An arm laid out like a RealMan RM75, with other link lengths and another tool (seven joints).
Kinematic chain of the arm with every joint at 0, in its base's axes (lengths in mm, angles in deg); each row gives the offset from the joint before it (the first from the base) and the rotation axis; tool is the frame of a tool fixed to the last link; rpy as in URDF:
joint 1: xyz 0 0 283.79 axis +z
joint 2: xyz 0 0 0 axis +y
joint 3: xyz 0 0 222.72 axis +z
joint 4: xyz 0 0 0 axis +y
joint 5: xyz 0 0 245.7 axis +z
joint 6: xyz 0 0 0 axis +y
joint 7: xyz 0 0 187.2 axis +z
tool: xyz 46 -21 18 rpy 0 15.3 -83.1
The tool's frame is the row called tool.
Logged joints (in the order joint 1, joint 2, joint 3, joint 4, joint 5, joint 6, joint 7), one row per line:
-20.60 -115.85 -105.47 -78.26 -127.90 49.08 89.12
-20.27 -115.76 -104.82 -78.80 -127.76 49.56 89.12
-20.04 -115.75 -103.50 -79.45 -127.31 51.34 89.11
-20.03 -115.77 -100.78 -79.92 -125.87 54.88 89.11
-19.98 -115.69 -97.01 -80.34 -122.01 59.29 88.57
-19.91 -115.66 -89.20 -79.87 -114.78 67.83 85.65
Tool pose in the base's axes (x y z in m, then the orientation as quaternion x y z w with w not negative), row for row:
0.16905 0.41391 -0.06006 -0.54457 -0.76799 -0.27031 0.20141
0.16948 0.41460 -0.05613 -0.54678 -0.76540 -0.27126 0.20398
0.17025 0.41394 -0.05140 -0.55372 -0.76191 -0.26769 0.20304
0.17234 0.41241 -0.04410 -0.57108 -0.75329 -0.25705 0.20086
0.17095 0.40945 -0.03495 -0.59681 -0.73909 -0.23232 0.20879
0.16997 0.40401 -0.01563 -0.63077 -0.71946 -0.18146 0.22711
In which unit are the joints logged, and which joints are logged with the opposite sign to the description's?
The joints are logged in degrees. Opposite sign: joint 1, joint 2, joint 6.
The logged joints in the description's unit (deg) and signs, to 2 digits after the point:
20.60 115.85 -105.47 -78.26 -127.90 -49.08 89.12
20.27 115.76 -104.82 -78.80 -127.76 -49.56 89.12
20.04 115.75 -103.50 -79.45 -127.31 -51.34 89.11
20.03 115.77 -100.78 -79.92 -125.87 -54.88 89.11
19.98 115.69 -97.01 -80.34 -122.01 -59.29 88.57
19.91 115.66 -89.20 -79.87 -114.78 -67.83 85.65

